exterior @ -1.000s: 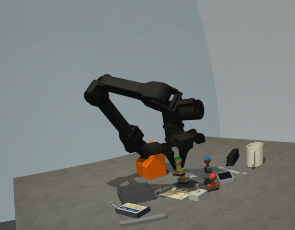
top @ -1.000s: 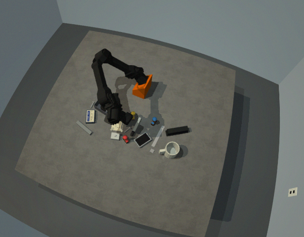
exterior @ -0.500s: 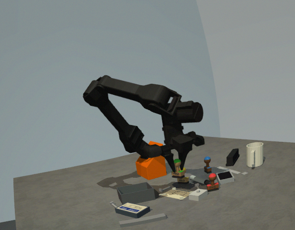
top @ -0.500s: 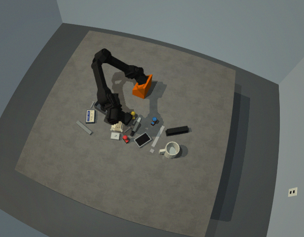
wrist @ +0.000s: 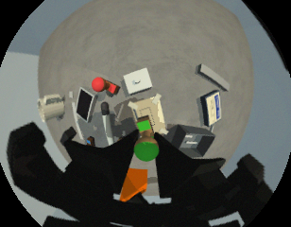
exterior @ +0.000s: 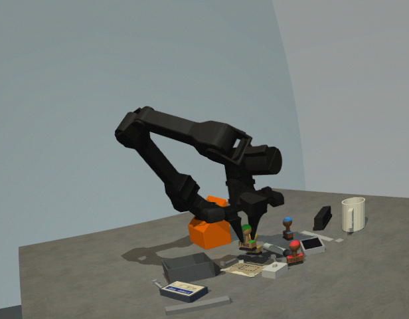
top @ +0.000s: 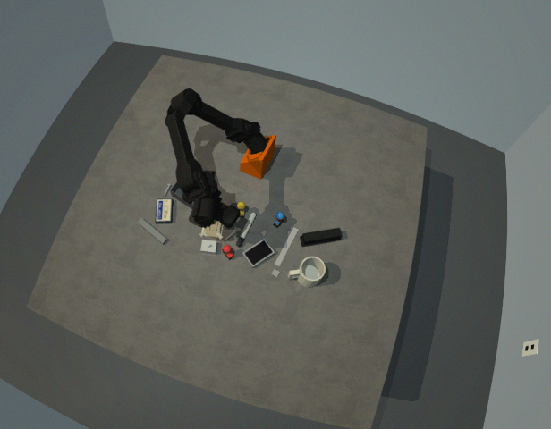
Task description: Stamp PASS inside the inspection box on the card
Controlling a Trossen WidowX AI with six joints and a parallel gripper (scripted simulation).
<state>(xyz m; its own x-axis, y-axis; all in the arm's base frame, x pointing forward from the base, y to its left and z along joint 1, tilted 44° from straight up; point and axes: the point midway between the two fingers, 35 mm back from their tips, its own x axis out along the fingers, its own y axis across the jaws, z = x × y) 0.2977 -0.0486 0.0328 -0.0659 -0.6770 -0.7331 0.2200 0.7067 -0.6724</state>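
Right now the cream card is 1 cm behind my gripper tip, 1 cm to the right of it and 8 cm below it. Round my gripper tip: yellow-topped HOLD stamp: 8 cm behind, 7 cm to the left, 6 cm below; then red stamp: 8 cm ahead, 8 cm to the left, 6 cm below; then green-topped PASS stamp: right at my gripper tip.
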